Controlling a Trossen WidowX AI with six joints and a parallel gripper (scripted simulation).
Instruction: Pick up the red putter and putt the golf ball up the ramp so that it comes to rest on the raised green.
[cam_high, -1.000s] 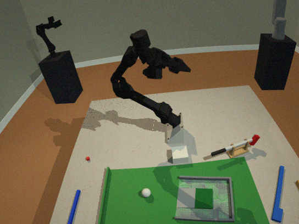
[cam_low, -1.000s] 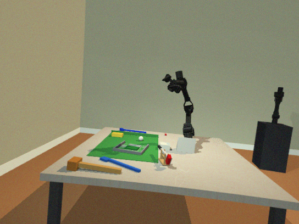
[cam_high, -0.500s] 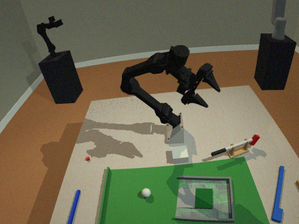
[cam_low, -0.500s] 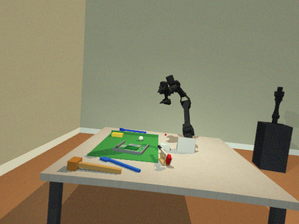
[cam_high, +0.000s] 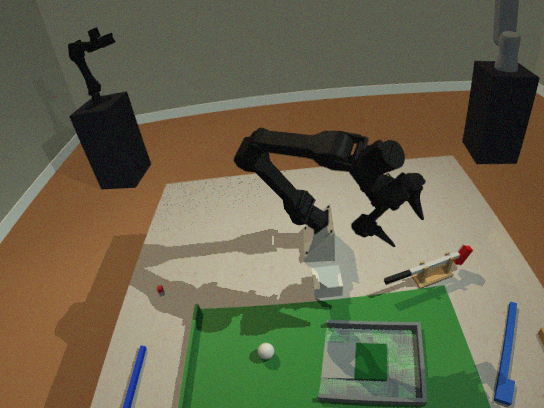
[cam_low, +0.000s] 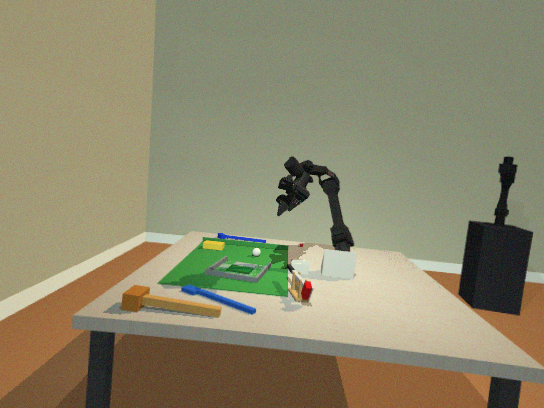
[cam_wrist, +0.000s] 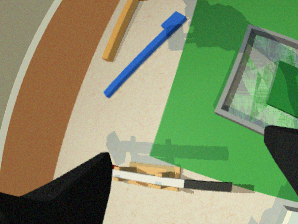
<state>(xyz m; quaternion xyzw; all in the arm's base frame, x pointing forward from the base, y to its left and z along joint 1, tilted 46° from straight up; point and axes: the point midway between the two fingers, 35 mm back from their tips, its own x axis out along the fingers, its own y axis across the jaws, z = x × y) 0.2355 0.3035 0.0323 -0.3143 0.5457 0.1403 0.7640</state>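
Right now the red putter is 22 cm below my gripper tip, 11 cm to the left of it and 10 cm behind it. The rest, counted from my gripper tip: green mat: 28 cm below, 22 cm ahead, 18 cm to the right; then wooden stand: 25 cm below, 13 cm to the left, 10 cm behind; then white golf ball: 34 cm to the right, 26 cm below, 15 cm ahead.
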